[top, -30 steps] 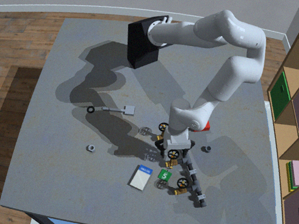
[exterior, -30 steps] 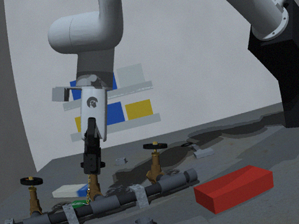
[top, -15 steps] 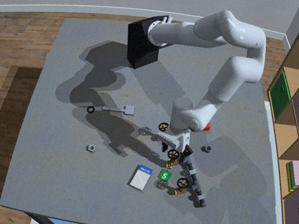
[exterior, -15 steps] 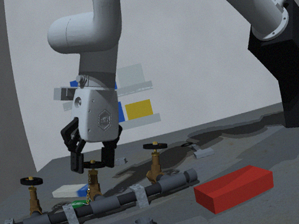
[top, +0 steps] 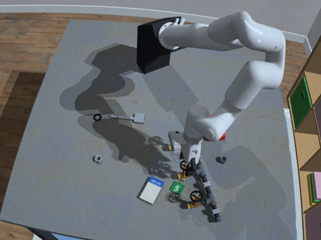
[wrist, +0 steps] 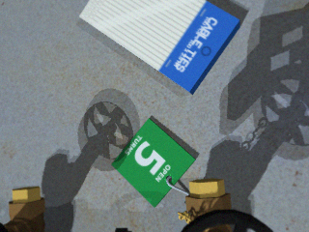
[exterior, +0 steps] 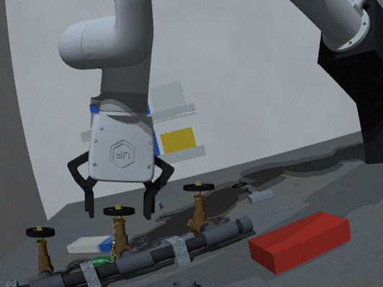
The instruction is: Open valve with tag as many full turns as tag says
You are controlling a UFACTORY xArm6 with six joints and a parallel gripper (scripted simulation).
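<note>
The green tag lies 6 cm ahead of my hand and 9 cm below it. The rest, counted from my hand: notepad 13 cm ahead, 9 cm to the right, 8 cm below; grey flat tool 16 cm behind, 32 cm to the right, 8 cm below; red block 27 cm behind, 5 cm to the left, 7 cm below.
</note>
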